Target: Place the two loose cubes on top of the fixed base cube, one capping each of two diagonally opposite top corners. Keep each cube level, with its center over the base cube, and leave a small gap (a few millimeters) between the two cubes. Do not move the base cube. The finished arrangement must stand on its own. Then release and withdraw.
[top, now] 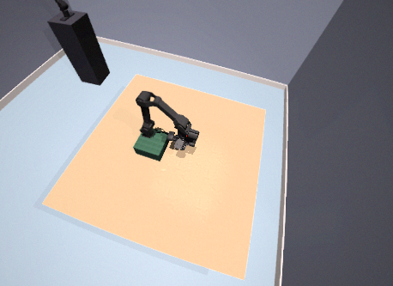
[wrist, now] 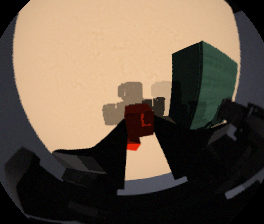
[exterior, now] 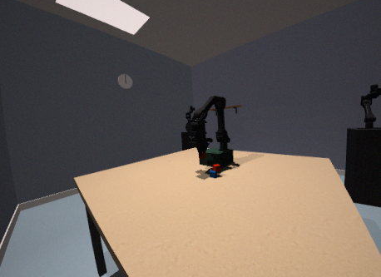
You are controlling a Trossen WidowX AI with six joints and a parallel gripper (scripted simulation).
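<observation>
Now: gripper tip 10 cm to the right of the blue cube, 9 cm above it and 4 cm short of it.
</observation>
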